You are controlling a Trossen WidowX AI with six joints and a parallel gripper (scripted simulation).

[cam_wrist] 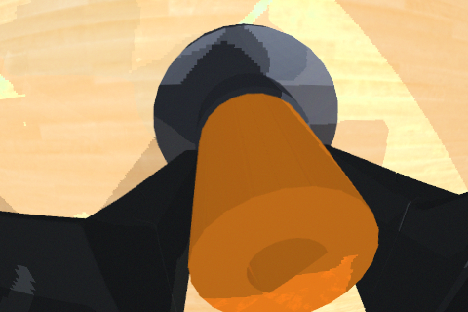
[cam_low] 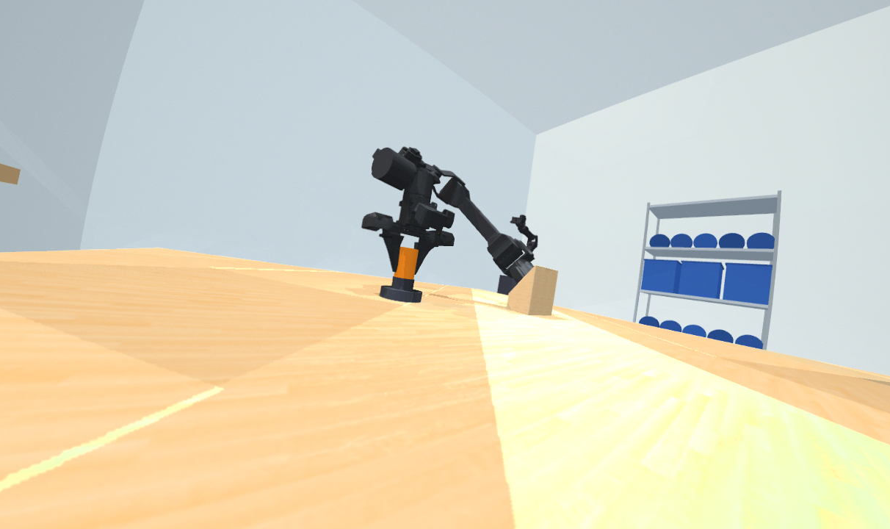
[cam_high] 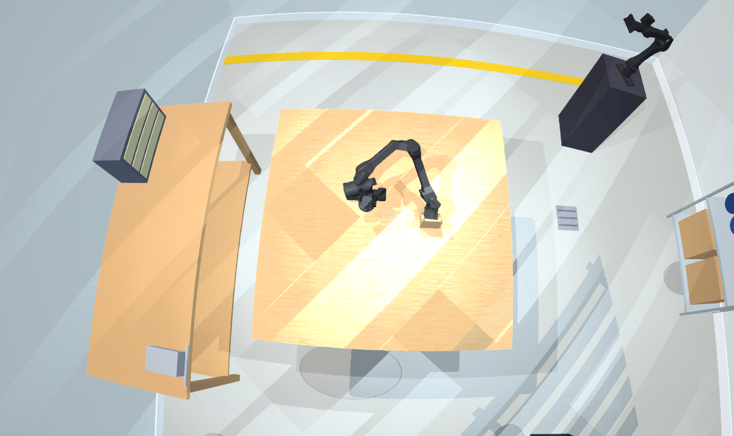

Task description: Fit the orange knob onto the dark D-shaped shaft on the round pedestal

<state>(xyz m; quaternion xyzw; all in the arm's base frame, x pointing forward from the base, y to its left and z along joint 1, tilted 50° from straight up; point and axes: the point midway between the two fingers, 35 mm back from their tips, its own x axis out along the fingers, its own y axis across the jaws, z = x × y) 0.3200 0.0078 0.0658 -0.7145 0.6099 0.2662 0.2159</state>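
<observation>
Now: gripper tip 2 cm below the orange knob. The rest, counted from my gripper tip: dark pedestal (2 cm below).
</observation>
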